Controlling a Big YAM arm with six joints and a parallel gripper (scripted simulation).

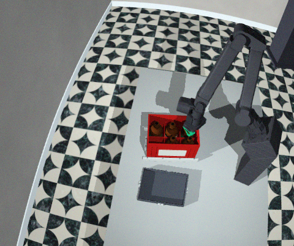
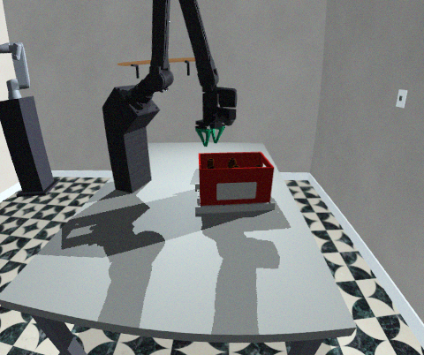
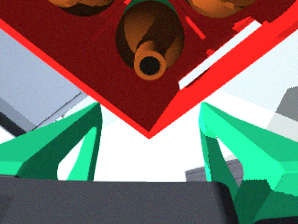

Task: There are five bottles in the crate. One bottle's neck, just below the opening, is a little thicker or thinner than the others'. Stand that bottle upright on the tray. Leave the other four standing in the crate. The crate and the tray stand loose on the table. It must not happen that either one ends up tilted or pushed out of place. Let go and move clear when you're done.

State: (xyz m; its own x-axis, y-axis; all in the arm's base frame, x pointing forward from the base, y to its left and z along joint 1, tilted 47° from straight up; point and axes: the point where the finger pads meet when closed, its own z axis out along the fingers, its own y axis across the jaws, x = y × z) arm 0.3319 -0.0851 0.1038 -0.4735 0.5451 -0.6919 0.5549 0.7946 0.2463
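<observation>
The crate lies 15 cm below my hand, 8 cm ahead of it and 5 cm to the right of it. Also, from my hand: dark grey tray (22 cm to the left, 22 cm below, 14 cm ahead); glass bottle (15 cm below, 9 cm to the right, 8 cm ahead).
</observation>
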